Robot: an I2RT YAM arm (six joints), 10 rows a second.
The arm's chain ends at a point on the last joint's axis. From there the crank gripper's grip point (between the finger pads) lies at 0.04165 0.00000 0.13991 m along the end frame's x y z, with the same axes.
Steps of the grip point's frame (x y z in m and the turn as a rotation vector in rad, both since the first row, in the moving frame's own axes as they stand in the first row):
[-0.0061, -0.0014, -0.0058, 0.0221, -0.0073, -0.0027]
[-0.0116, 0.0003, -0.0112, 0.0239, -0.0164, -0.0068]
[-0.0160, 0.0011, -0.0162, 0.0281, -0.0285, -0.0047]
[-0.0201, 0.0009, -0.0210, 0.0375, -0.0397, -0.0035]
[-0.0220, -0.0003, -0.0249, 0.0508, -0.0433, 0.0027]
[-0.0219, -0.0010, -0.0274, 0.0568, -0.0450, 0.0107]
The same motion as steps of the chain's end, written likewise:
[-0.0051, 0.0018, -0.0061, 0.0221, -0.0073, -0.0027]
[-0.0093, 0.0039, -0.0118, 0.0239, -0.0164, -0.0068]
[-0.0120, 0.0052, -0.0173, 0.0281, -0.0285, -0.0047]
[-0.0145, 0.0063, -0.0224, 0.0375, -0.0397, -0.0035]
[-0.0159, 0.0067, -0.0264, 0.0508, -0.0433, 0.0027]
[-0.0156, 0.0066, -0.0289, 0.0568, -0.0450, 0.0107]

